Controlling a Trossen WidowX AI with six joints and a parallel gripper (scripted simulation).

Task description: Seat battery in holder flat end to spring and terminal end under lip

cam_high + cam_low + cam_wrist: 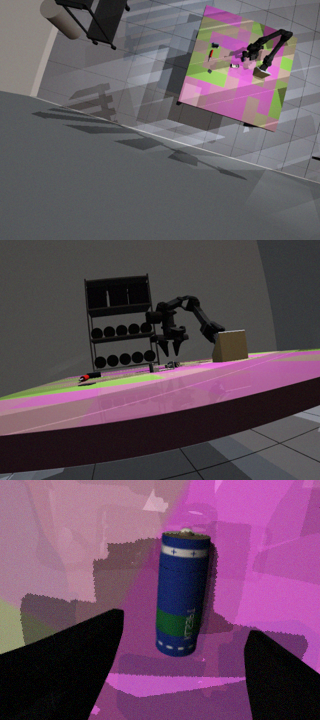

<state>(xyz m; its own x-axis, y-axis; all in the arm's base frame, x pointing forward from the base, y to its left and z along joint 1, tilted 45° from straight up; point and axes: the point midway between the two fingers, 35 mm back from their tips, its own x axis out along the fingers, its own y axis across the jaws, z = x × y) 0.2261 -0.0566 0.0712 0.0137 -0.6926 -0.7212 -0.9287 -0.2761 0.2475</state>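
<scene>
My gripper tip is 40 mm above the battery. Round my gripper tip: dark remote battery door (360 mm ahead, 280 mm to the left, 50 mm below).
</scene>
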